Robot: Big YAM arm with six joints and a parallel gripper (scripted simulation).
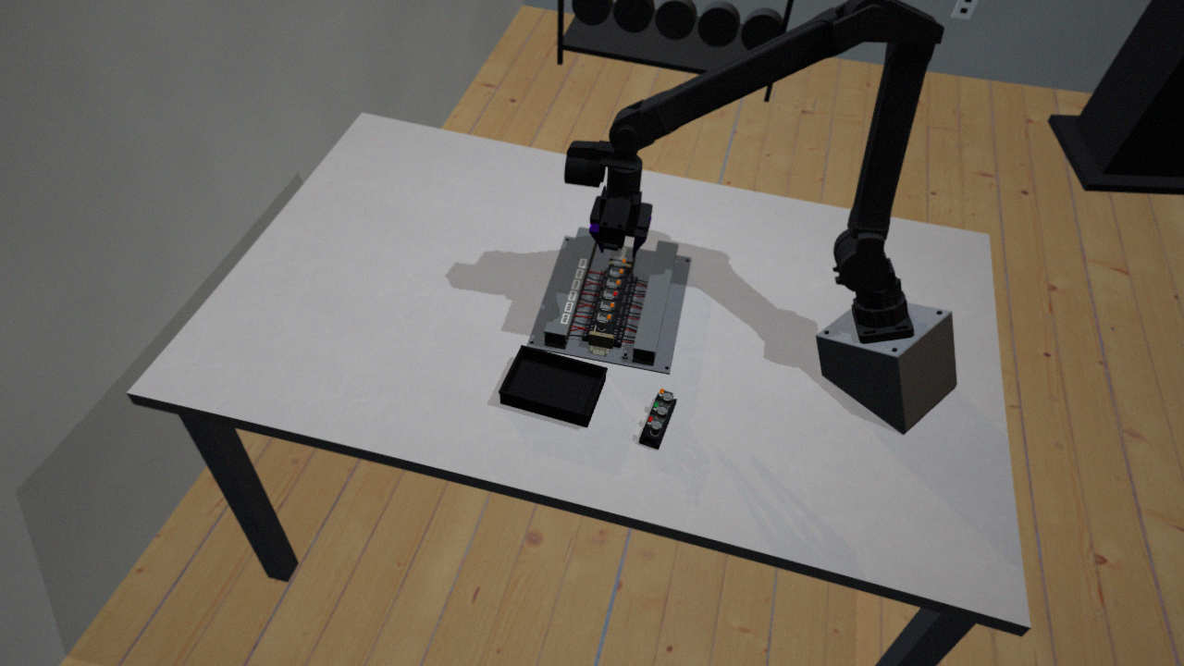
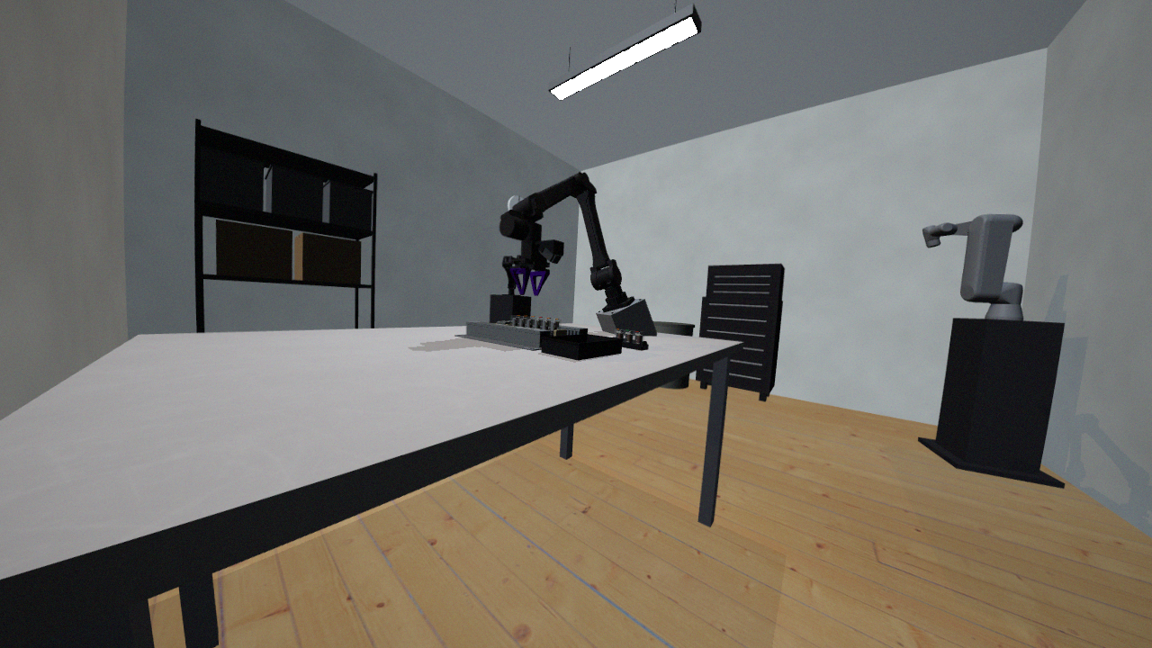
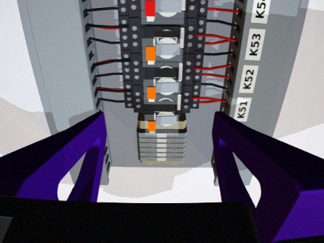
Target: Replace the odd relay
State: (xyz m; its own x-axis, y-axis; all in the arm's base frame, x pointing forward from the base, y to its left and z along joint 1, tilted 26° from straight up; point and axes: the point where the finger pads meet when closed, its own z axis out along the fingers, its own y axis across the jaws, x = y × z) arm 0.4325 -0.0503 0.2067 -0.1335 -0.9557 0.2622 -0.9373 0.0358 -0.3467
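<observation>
Now: the grey panel 140 mm below my hand.
</observation>
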